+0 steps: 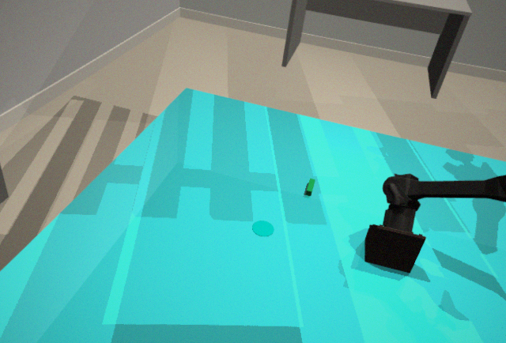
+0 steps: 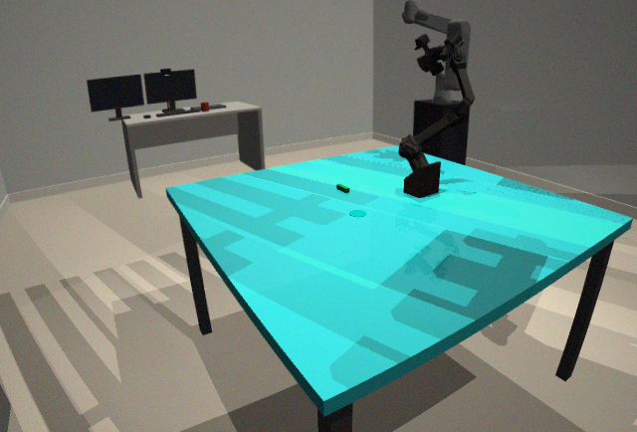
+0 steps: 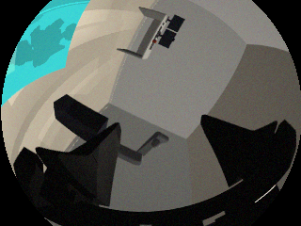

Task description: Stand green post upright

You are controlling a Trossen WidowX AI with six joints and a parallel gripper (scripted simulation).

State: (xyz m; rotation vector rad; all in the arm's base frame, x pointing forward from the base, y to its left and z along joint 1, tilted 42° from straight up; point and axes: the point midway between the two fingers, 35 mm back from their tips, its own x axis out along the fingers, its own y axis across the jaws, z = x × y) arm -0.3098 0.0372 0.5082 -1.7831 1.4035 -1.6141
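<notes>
My gripper tip is now 53 cm short of the green post, 50 cm above it and 15 cm to the right of it. Round my gripper tip: cyan circle 62 cm ahead, 51 cm below, 38 cm to the left.
</notes>
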